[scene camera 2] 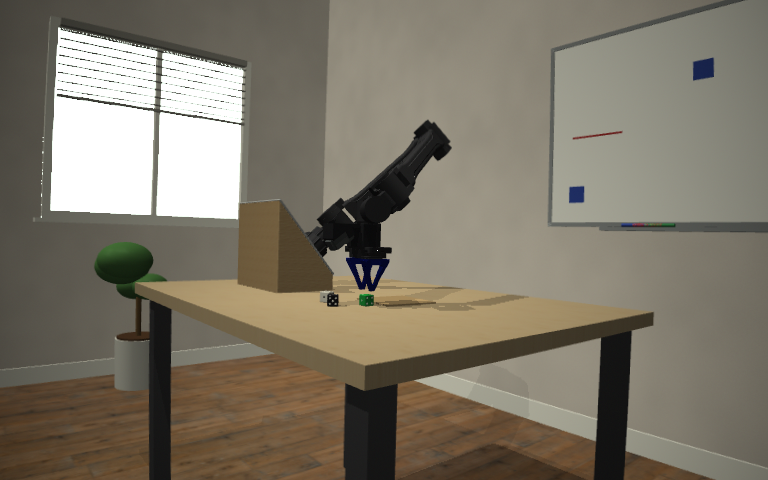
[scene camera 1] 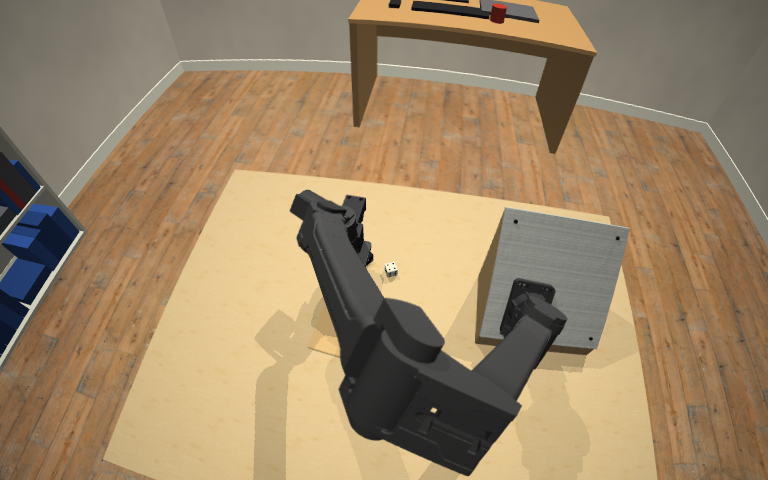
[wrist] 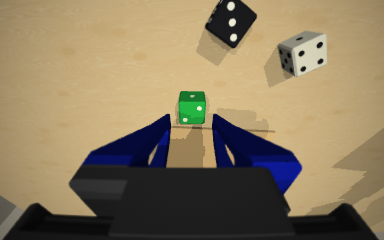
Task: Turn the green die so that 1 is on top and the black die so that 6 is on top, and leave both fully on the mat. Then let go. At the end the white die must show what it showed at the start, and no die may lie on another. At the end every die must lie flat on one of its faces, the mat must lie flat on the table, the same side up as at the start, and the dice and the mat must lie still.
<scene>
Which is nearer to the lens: the green die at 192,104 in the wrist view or the tan mat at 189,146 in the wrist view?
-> The green die.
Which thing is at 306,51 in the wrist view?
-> A white die.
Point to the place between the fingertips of the gripper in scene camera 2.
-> At 366,290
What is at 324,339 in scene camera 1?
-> A tan mat.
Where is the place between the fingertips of the gripper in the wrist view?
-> At 191,120
</scene>
